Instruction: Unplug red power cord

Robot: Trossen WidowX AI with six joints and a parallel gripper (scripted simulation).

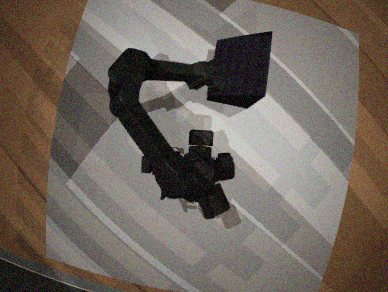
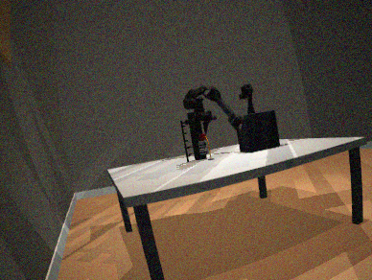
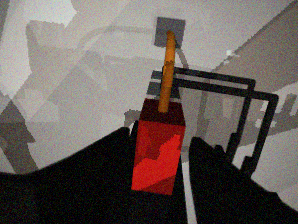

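Right now the red plug is 3 cm to the right of my gripper tip and 1 cm below it. The rest, counted from my gripper tip: grey square: 15 cm below, 5 cm to the left.
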